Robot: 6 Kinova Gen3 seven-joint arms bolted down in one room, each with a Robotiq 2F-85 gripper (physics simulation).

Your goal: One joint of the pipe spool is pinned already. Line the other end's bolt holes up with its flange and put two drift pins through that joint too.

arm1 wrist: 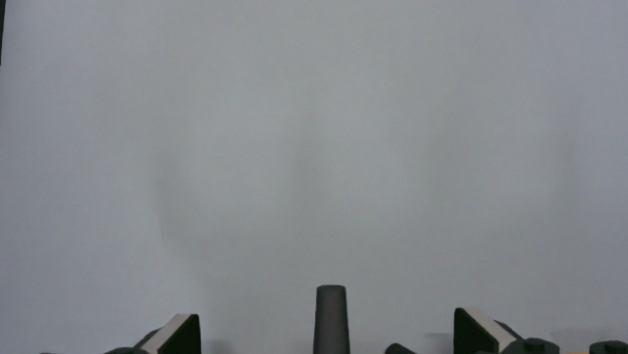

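Note:
My arm1 gripper (327,331) is open; its two fingertips show far apart at the bottom edge of the arm1 wrist view. A dark grey tapered drift pin (331,320) stands upright between the two fingers, with a wide gap on each side and its lower part cut off by the view's edge. A small dark rounded tip (398,349) shows to the right of it; what it belongs to cannot be told. The pipe spool and its flanges do not show in this view. The grippers of arm2 to arm6 do not show either.
A pale grey surface (320,150) with faint soft shadows lies behind the pin. A thin dark edge (2,30) shows at the upper left border. A sliver of something tan (575,352) shows at the bottom right.

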